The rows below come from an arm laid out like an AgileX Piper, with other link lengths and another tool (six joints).
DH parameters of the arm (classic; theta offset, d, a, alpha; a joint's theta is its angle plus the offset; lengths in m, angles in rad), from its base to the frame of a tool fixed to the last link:
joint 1: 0 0.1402 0 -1.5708
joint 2: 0.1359 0 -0.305 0
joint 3: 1.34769 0 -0.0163 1.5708
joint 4: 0 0.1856 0 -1.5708
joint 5: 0 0 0 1.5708
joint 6: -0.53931 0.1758 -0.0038 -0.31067
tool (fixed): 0 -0.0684 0 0
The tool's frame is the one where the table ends.
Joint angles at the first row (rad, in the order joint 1, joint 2, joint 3, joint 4, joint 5, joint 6):
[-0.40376, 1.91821, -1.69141, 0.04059, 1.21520, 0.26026]
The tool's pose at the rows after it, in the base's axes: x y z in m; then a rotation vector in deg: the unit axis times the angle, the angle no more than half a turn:
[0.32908 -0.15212 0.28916 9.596 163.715 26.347]
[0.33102 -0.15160 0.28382 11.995 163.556 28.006]
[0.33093 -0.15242 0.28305 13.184 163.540 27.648]
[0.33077 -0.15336 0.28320 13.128 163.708 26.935]
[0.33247 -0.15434 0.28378 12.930 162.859 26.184]
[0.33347 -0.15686 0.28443 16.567 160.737 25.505]
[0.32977 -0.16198 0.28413 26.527 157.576 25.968]
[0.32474 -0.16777 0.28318 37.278 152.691 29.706]
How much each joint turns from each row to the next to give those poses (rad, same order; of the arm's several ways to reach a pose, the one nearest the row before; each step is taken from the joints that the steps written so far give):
[0.00001, 0.01148, -0.00004, 0.04356, -0.00201, 0.00584]
[-0.00001, 0.01399, 0.00005, 0.01413, -0.00003, 0.02337]
[0.00000, 0.00224, 0.00002, -0.00642, -0.00196, 0.01556]
[0.00000, 0.00001, -0.00001, -0.00891, -0.00215, 0.00141]
[0.00001, -0.00001, 0.00000, -0.00156, -0.01843, 0.00086]
[-0.00376, 0.00002, -0.00005, -0.00088, -0.02676, 0.04629]
[-0.01552, -0.00001, 0.00006, 0.00221, -0.01037, 0.11245]
[-0.03316, 0.00001, -0.00003, 0.05055, -0.00254, 0.09635]

